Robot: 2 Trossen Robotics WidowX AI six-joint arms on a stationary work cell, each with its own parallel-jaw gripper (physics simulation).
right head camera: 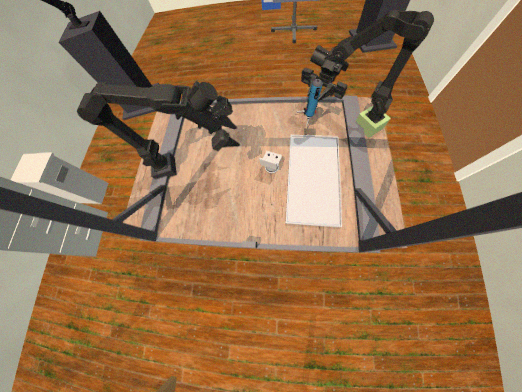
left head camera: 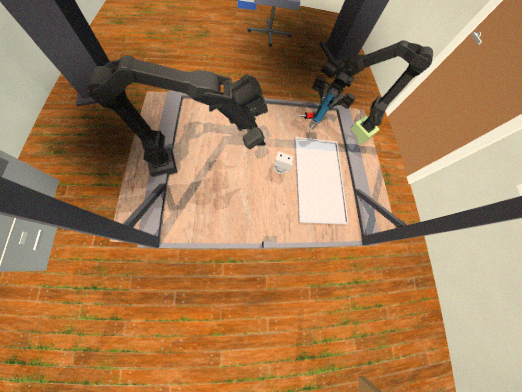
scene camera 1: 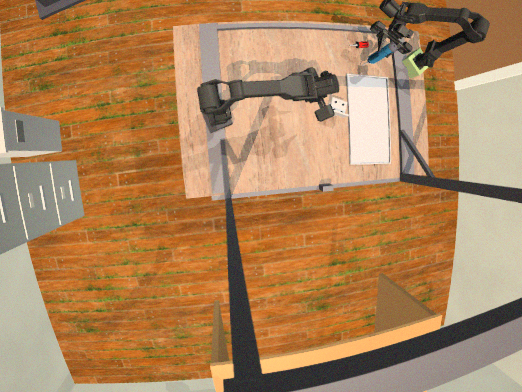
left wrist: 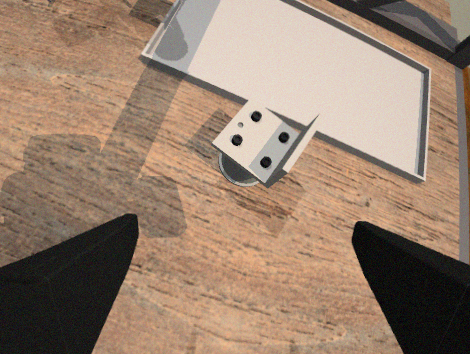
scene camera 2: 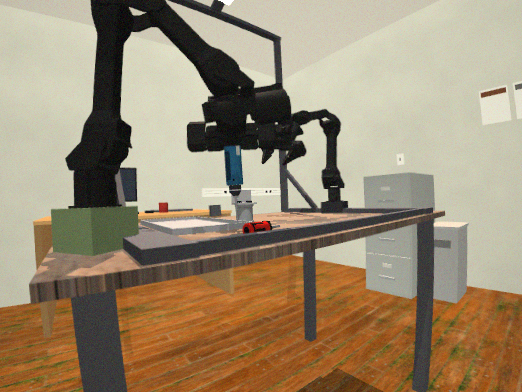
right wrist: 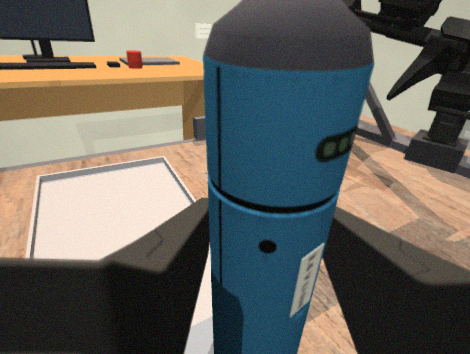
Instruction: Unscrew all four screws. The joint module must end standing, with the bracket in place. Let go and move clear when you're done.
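Places are measured from the left arm's base along level axes (x left, y ahead, z down), in metres.
Pixels of known places: left gripper, between the fingertips: (right head camera: pixel 237 136) (scene camera 1: pixel 323 97) (left wrist: pixel 248 228) (scene camera 2: pixel 272 164); right gripper, between the fingertips: (right head camera: pixel 312 98) (left head camera: pixel 325 105) (scene camera 1: pixel 382 54) (scene camera 2: pixel 232 147) (right wrist: pixel 264 211); left arm's base, origin of its link: (right head camera: pixel 160 164) (left head camera: pixel 159 159) (scene camera 1: pixel 216 116) (scene camera 2: pixel 334 201) (right wrist: pixel 440 139); right arm's base, origin of its link: (right head camera: pixel 375 116) (left head camera: pixel 367 126) (scene camera 1: pixel 419 61) (scene camera 2: pixel 95 207).
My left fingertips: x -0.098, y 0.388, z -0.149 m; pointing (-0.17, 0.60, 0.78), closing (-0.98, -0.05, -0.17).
For each thing: its top centre in the pictures, then the offset to it from my left fingertips.
- joint module, centre of its top: (left wrist: pixel 259 140) (scene camera 2: pixel 244 203) (right head camera: pixel 271 159) (left head camera: pixel 283 160) dx -0.055, dy +0.105, dz +0.137 m
- blue electric screwdriver, centre of its top: (scene camera 2: pixel 232 118) (right head camera: pixel 316 81) (scene camera 1: pixel 393 46) (left head camera: pixel 333 90) dx +0.088, dy +0.325, dz -0.072 m
- shallow white tray, centre of its top: (right wrist: pixel 126 231) (left wrist: pixel 311 60) (scene camera 2: pixel 187 220) (right head camera: pixel 314 176) (left head camera: pixel 320 177) (scene camera 1: pixel 370 119) dx -0.159, dy +0.263, dz +0.185 m
- red screwdriver, centre of its top: (scene camera 2: pixel 263 221) (scene camera 1: pixel 360 43) (left head camera: pixel 308 113) dx +0.189, dy +0.355, dz +0.171 m
- green block, centre of its top: (scene camera 2: pixel 95 207) (right head camera: pixel 375 116) (scene camera 1: pixel 419 61) (left head camera: pixel 367 126) dx +0.018, dy +0.618, dz +0.130 m
The joint module (left head camera: pixel 280 170) (right head camera: pixel 271 169) (scene camera 2: pixel 244 213) (left wrist: pixel 239 173) stands upright on the table, left of the tray in the left head camera. The white bracket (right head camera: pixel 270 159) (scene camera 1: pixel 338 105) (left wrist: pixel 248 131) sits on its top. Several black screws show in it, such as one screw (left wrist: pixel 256 116) and another screw (left wrist: pixel 265 162). My right gripper (right wrist: pixel 264 211) is shut on the blue electric screwdriver (left head camera: pixel 324 107) (right head camera: pixel 313 102) (scene camera 2: pixel 233 166) (right wrist: pixel 275 150), held above the table, bit down. My left gripper (right head camera: pixel 236 135) (left wrist: pixel 248 228) is open and empty, above the table, off to the module's left in the right head camera.
A shallow white tray (left head camera: pixel 322 190) (right head camera: pixel 314 185) (left wrist: pixel 320 65) lies beside the module. A red screwdriver (left head camera: pixel 310 115) (scene camera 1: pixel 363 44) (scene camera 2: pixel 257 227) lies near the table's back edge. A green block (left head camera: pixel 361 133) (scene camera 2: pixel 90 230) is under the right arm's base. Dark frame bars border the table.
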